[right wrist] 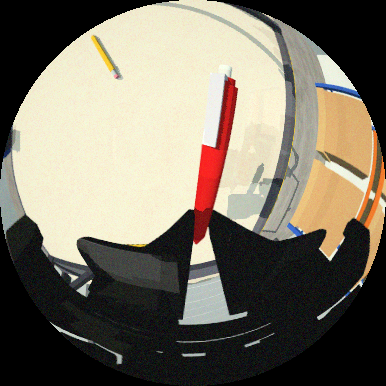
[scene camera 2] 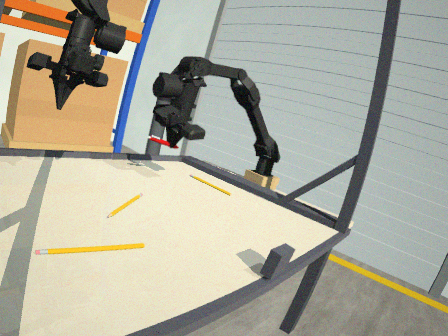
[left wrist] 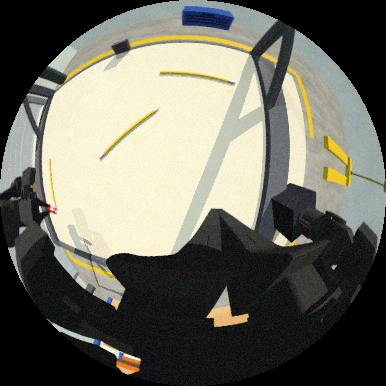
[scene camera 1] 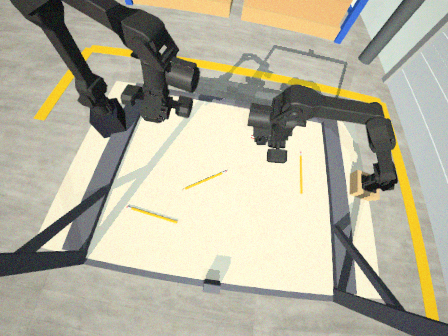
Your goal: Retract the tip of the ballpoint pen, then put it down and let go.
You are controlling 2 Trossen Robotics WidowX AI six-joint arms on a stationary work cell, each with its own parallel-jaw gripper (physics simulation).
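Pixels of known places: left gripper, between the fingertips: (scene camera 2: 58,109) (left wrist: 215,213) (scene camera 1: 160,121); right gripper, between the fingertips: (right wrist: 200,214) (scene camera 2: 169,146) (left wrist: 49,207) (scene camera 1: 273,141); left arm's base, origin of its link: (left wrist: 304,217) (scene camera 1: 103,109); right arm's base, origin of its link: (scene camera 2: 263,173) (scene camera 1: 368,184).
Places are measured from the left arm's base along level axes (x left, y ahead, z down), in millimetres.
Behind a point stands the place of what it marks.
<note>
A red ballpoint pen (right wrist: 212,161) {x -271, y 537, z -23 mm} (scene camera 2: 163,141) {x -276, y 544, z -18 mm} with a white clip and push button is held by its pointed end in my right gripper (right wrist: 200,214) {x -282, y 582, z -2 mm} (scene camera 2: 173,144) {x -282, y 582, z -2 mm} (scene camera 1: 257,138). The pen sticks out roughly level, well above the back of the cream table (scene camera 1: 239,233) {x -550, y 384, z 106 mm} (scene camera 2: 189,260) {x -535, y 204, z 106 mm}. A bit of it shows in scene camera 1 (scene camera 1: 253,137) {x -264, y 503, z -31 mm} and in the left wrist view (left wrist: 52,210) {x -261, y 513, z -27 mm}. The writing tip is hidden between the fingers. My left gripper (scene camera 1: 154,115) {x -168, y 211, z -77 mm} (scene camera 2: 60,100) {x -168, y 211, z -77 mm} (left wrist: 215,213) {x -168, y 211, z -77 mm} is shut and empty, raised high over the table's back left corner.
Three yellow pencils (scene camera 1: 205,179) {x -329, y 317, z 99 mm} (scene camera 1: 153,213) {x -410, y 110, z 100 mm} (scene camera 1: 301,173) {x -400, y 704, z 100 mm} lie flat on the table, also in scene camera 2 (scene camera 2: 124,205) {x -334, y 299, z 101 mm} (scene camera 2: 99,248) {x -415, y 111, z 101 mm} (scene camera 2: 210,185) {x -399, y 700, z 103 mm}. A small dark block (scene camera 1: 212,282) {x -665, y 254, z 71 mm} (scene camera 2: 277,261) {x -673, y 222, z 63 mm} sits on the front edge. Dark frame bars (scene camera 1: 329,200) {x -537, y 772, z 100 mm} border the table.
</note>
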